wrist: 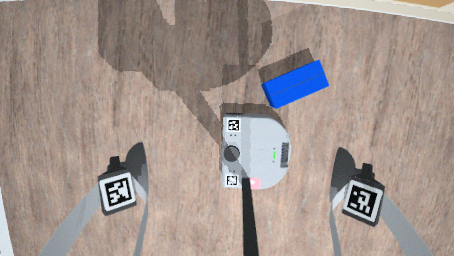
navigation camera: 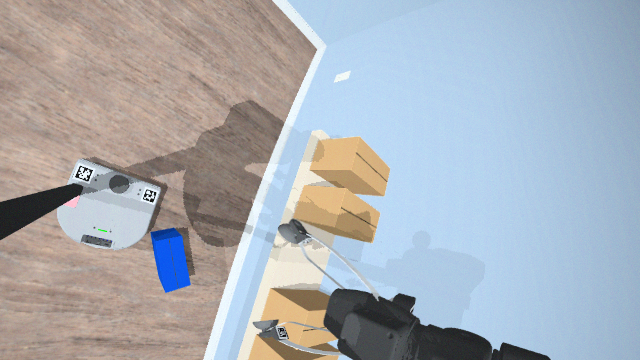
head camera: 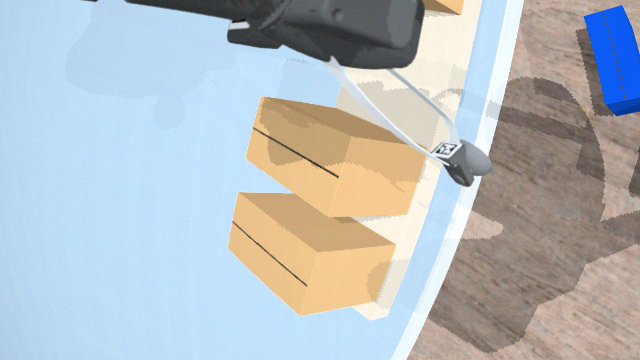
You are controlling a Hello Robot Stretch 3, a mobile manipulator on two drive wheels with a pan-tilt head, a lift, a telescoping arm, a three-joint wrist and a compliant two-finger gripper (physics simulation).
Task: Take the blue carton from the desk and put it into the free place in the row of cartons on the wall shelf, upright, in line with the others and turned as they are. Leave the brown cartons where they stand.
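Frame: origin at the robot's base, x ahead, y left, z up, level; metres.
Seen in the pictures: gripper, between the fingertips: (wrist: 238, 164) (navigation camera: 270, 274) (head camera: 498, 76); robot's base, origin of its link: (wrist: 233, 145) (navigation camera: 119, 183).
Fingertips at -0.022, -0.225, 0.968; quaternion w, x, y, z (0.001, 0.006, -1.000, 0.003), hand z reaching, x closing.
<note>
Offsets run from my fingertips to a thing's top centre, as dx, dy, dz. Level surfaces: height alone.
The blue carton @[-0.244, -0.092, -0.787] (head camera: 615, 60) (navigation camera: 171, 260) (wrist: 295, 84) lies on its long side on the wood floor, close beside the robot's base. My gripper (navigation camera: 280, 280) (wrist: 238, 164) is open and empty, high above the floor and apart from the blue carton. In the navigation view its fingers overlap the wall shelf @[dz -0.295] (head camera: 445, 50) (navigation camera: 295, 272). Two brown cartons @[+0.168, -0.402, -0.115] (head camera: 380, 175) (navigation camera: 325, 205) stand towards one shelf end. More brown cartons @[-0.194, -0.386, -0.115] (navigation camera: 295, 300) stand past a gap, partly hidden by the gripper. The desk does not show.
The robot's base (navigation camera: 120, 210) (wrist: 265, 130) stands on the floor, with the black mast (navigation camera: 40, 202) (wrist: 249, 215) rising from it. The blue wall (head camera: 125, 250) (navigation camera: 500, 150) is behind the shelf, with a white plate @[+1.060, -0.569, -0.510] (navigation camera: 342, 76). Large shadows fall on floor and wall.
</note>
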